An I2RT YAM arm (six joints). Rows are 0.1 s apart.
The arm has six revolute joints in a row. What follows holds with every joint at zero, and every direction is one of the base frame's. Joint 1 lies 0.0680 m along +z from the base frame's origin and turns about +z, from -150.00 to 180.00 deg. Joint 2 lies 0.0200 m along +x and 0.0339 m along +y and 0.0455 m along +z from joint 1 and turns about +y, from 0.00 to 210.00 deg. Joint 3 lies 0.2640 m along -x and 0.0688 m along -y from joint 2 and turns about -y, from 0.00 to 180.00 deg. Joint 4 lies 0.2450 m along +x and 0.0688 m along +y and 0.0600 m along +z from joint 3 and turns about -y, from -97.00 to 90.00 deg. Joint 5 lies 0.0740 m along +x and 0.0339 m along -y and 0.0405 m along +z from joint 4 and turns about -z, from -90.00 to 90.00 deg. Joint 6 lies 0.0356 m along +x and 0.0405 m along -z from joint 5 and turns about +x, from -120.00 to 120.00 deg. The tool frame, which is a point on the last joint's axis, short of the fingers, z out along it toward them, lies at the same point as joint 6; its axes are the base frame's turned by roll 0.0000, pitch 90.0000 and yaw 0.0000 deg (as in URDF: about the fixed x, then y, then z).
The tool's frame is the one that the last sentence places.
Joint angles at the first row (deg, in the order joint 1, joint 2, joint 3, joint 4, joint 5, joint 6):
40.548, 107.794, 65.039, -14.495, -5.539, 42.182
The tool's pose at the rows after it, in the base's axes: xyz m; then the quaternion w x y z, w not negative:
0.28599 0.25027 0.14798 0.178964 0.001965 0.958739 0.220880
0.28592 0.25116 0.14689 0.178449 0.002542 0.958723 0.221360
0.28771 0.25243 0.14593 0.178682 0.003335 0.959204 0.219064
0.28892 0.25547 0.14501 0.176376 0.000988 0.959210 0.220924
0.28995 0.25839 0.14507 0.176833 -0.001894 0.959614 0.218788
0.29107 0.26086 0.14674 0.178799 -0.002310 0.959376 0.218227
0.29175 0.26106 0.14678 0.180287 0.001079 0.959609 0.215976
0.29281 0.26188 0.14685 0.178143 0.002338 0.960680 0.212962
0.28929 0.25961 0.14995 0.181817 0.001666 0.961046 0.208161
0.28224 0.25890 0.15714 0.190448 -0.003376 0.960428 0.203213
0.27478 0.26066 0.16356 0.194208 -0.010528 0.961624 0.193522
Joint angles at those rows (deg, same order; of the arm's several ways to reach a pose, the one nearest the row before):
40.671, 108.007, 64.692, -14.069, -5.537, 42.527
40.780, 108.228, 64.710, -13.860, -5.537, 42.705
40.770, 108.783, 65.273, -14.033, -5.312, 42.715
40.968, 109.454, 65.977, -14.109, -5.603, 42.715
41.216, 109.990, 66.784, -14.510, -5.353, 42.540
41.405, 110.257, 67.562, -14.883, -5.074, 42.606
41.398, 110.380, 67.762, -15.002, -4.676, 42.885
41.397, 110.716, 68.372, -15.705, -4.550, 42.979
41.555, 109.603, 67.627, -16.140, -3.823, 42.846
42.294, 107.674, 66.728, -16.802, -2.547, 42.627
43.383, 106.298, 66.633, -18.528, -1.130, 42.451

